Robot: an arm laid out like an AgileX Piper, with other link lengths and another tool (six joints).
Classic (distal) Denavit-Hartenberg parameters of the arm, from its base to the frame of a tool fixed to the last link. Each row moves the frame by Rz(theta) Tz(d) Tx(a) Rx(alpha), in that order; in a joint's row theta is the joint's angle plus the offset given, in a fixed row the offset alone. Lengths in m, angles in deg.
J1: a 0  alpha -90  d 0.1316  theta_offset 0
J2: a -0.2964  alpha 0  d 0  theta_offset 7.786
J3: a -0.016  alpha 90  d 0  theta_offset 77.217
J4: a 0  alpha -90  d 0.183  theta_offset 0
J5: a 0  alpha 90  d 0  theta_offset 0
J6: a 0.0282  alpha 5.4  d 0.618  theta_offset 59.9
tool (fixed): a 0  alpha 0  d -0.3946  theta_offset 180
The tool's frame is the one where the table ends.
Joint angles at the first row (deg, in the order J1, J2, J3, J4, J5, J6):
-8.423 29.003 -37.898 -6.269 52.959 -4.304
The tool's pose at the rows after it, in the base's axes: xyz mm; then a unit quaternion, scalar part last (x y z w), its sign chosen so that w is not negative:
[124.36 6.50 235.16 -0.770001 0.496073 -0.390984 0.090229]
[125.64 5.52 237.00 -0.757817 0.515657 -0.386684 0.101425]
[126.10 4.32 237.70 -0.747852 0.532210 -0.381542 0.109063]
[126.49 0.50 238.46 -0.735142 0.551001 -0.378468 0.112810]
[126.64 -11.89 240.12 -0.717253 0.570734 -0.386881 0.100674]
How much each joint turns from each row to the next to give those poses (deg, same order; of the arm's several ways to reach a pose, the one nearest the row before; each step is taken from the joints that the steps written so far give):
-0.002 -0.001 -0.001 -0.131 0.001 1.310
0.002 0.000 0.001 -0.021 0.000 2.993
-0.003 0.001 -0.001 -0.115 0.242 2.506
0.001 0.000 0.002 -0.897 0.236 3.085
0.000 0.001 -0.002 -3.635 0.001 4.078

